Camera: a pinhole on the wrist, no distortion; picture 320 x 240 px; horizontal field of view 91.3 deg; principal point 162.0 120.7 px. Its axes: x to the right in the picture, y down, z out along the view. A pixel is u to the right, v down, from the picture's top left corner.
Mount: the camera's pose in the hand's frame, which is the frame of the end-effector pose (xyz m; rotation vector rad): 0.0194 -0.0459 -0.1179 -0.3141 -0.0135 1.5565
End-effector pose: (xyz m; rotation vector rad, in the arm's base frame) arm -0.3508 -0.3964 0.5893 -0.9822 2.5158 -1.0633
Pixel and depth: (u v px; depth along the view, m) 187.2 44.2 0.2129
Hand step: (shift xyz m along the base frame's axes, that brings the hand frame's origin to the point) -0.0274 -0.0922 -0.0898
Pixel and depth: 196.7 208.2 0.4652
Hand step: 0.2916 0.1498 -0.2918
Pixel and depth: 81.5 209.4 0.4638
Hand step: 0.4925 -0.0488 -0.0991
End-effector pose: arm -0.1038 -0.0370 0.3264 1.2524 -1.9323 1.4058
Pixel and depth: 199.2 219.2 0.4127
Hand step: 0.0818 -0.0486 -0.3870
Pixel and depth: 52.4 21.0 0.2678
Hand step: 0.1206 -0.2558 0.1067
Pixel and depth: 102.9 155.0 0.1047
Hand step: 0.0663 0.0190 0.0195
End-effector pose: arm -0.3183 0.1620 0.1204 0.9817 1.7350 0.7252
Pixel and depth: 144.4 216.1 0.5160
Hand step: 0.3785 -0.3387 0.0602
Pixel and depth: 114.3 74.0 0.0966
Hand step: -0.0341 -0.0047 -0.0536
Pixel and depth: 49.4 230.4 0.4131
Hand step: 0.2526 -0.4313 -0.1497
